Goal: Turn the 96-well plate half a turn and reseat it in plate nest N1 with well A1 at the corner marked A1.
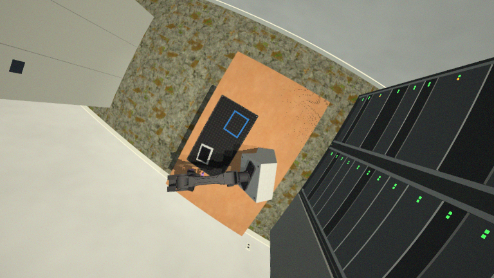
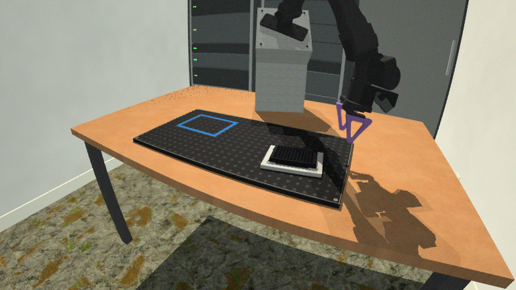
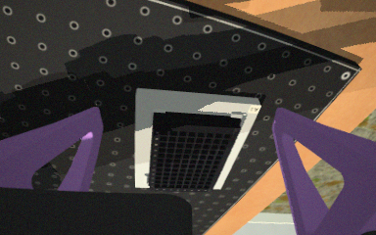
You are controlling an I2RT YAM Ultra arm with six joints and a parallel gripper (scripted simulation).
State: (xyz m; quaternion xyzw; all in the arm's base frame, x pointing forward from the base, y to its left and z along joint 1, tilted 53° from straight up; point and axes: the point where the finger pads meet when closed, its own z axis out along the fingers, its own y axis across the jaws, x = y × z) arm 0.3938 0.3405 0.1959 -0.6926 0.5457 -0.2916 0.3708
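Right now my hand is 11 cm to the left of the black 96-well plate, 8 cm short of it and 8 cm above it. The rest, counted from my hand: plate nest N1 (11 cm to the right, 9 cm below, 8 cm ahead); A1 mark (10 cm ahead, 8 cm below, 2 cm to the right).
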